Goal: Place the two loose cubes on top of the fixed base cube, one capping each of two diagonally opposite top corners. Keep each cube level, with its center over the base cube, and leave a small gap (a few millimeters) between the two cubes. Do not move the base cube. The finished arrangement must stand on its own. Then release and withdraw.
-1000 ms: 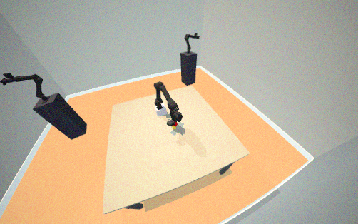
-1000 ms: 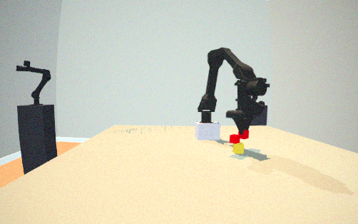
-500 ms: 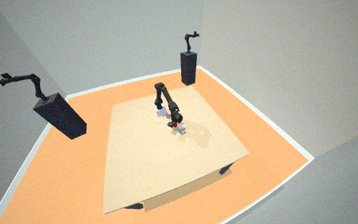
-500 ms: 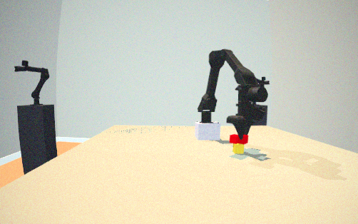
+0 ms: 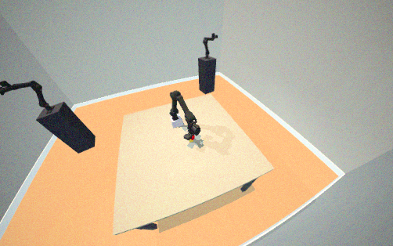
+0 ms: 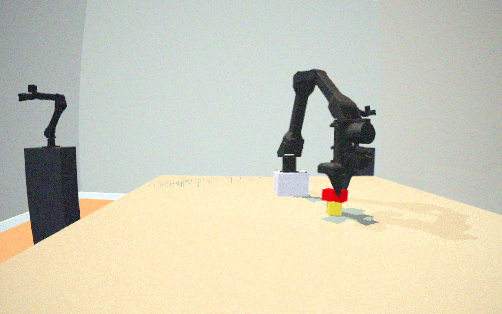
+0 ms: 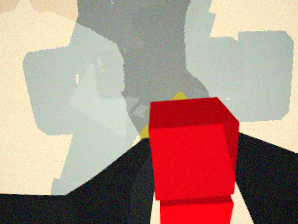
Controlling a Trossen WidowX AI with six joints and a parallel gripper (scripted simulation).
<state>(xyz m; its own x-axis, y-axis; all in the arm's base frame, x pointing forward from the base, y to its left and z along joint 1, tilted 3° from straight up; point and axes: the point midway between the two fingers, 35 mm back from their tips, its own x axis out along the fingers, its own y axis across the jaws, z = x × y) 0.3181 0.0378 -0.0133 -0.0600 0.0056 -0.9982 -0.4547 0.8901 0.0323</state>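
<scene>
Now: the red cube right at my gripper tip. Also, from my gripper tip: yellow base cube (20 mm behind, 10 mm to the right, 40 mm below).
</scene>
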